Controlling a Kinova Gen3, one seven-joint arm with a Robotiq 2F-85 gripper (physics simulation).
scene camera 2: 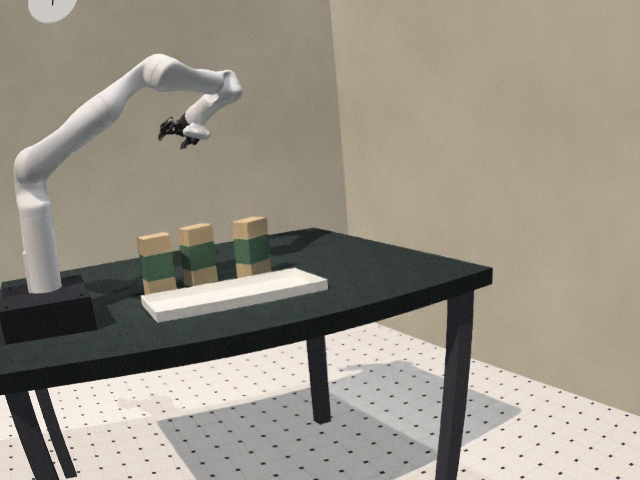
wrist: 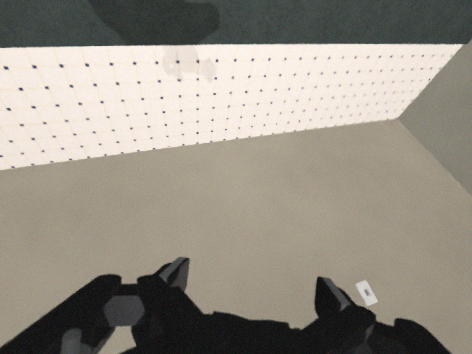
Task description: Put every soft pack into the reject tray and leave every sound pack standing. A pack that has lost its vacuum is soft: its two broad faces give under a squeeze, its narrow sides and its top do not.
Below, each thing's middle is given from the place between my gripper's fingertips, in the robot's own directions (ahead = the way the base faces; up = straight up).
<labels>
The white reject tray (scene camera 2: 164,306) lies 2 cm ahead of my hand, 63 cm to the right of it and 34 cm below it.
</labels>
